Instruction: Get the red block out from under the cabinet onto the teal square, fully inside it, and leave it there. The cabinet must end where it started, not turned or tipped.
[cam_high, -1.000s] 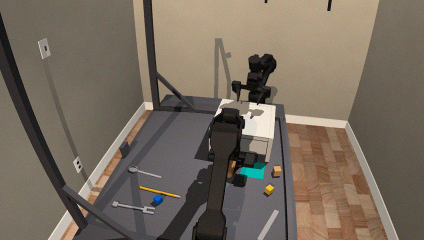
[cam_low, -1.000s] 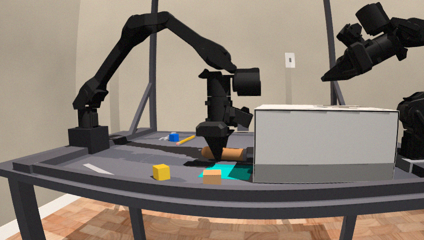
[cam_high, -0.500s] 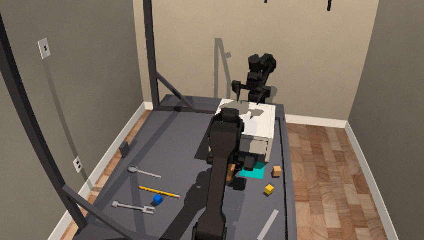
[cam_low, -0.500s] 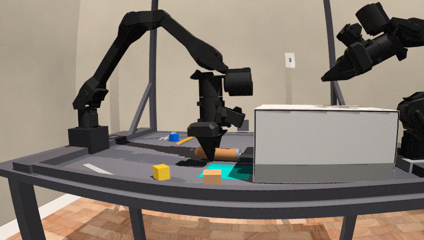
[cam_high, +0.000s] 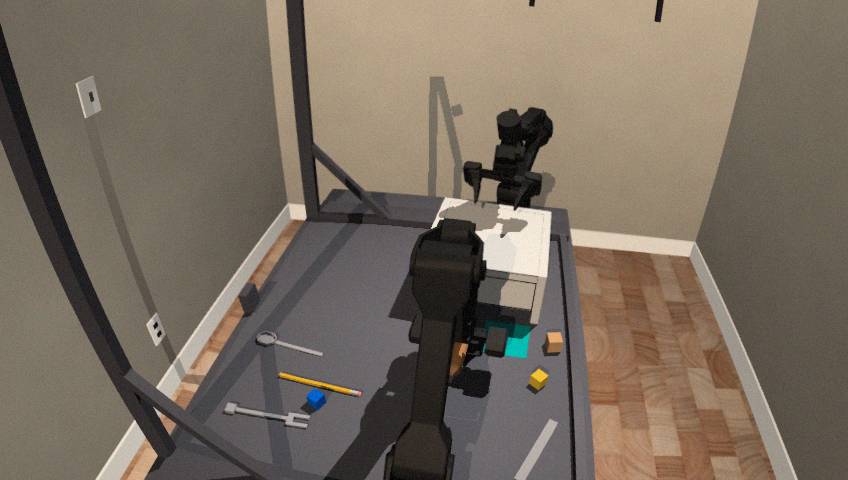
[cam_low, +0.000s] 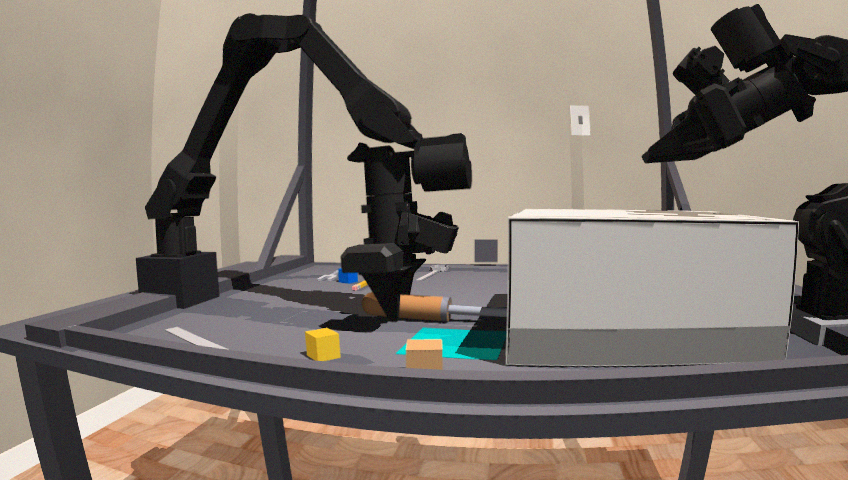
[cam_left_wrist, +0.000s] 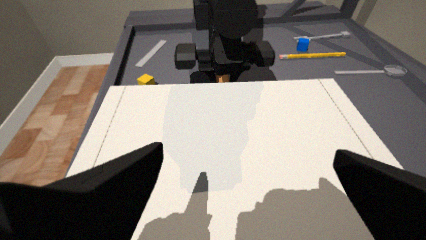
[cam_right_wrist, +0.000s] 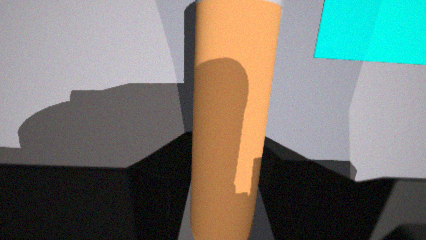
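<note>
Now: the orange-handled tool 14 cm to the left of my right hand, 3 cm ahead of it and 2 cm below it. The rest, counted from my right hand: teal square 10 cm to the left, 8 cm ahead, 3 cm below; tan block 19 cm ahead, 10 cm to the left, 2 cm below; yellow block 17 cm ahead, 2 cm below, 1 cm to the right.
</note>
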